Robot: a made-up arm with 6 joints.
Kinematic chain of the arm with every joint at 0, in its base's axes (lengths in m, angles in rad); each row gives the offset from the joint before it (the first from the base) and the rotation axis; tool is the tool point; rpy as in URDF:
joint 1: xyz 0 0 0.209 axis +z
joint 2: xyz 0 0 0 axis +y
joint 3: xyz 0.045 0 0.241 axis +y
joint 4: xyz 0.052 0 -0.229 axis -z
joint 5: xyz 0 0 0 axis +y
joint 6: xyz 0.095 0 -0.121 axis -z
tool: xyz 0 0 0 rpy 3.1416 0 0
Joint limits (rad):
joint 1: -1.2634..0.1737
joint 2: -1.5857..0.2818
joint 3: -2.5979..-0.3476
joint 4: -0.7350..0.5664
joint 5: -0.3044..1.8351
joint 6: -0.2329..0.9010
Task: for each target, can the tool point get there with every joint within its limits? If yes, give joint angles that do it. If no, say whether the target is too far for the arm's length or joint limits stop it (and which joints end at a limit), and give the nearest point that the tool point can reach.
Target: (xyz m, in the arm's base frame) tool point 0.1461 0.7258 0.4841
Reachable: no: too far | nearest point -0.0841 0.5462 0.4410 | short by 0.295 m
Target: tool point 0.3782 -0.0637 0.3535
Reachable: yes | joints -0.1231 -0.1471 -0.8976 0.3304 0.3232 -0.0908
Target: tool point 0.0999 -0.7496 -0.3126
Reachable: no: too far | nearest point 0.0868 -0.3521 0.1343 | short by 0.598 m
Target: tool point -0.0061 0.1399 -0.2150
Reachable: no: joint limits stop it (at a limit: joint 1, joint 2, joint 3, joint 4) | nearest point 0.1130 0.0613 0.0653 | short by 0.315 m
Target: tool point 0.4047 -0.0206 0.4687
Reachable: yes | joints -0.0696 -0.0260 -1.6378 0.1105 1.1302 0.3272
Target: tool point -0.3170 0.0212 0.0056
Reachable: no: joint limits stop it (at a limit: joint 1, joint 2, joint 3, joint 4, joint 5) | nearest point -0.0674 -0.1015 0.1360 | short by 0.307 m
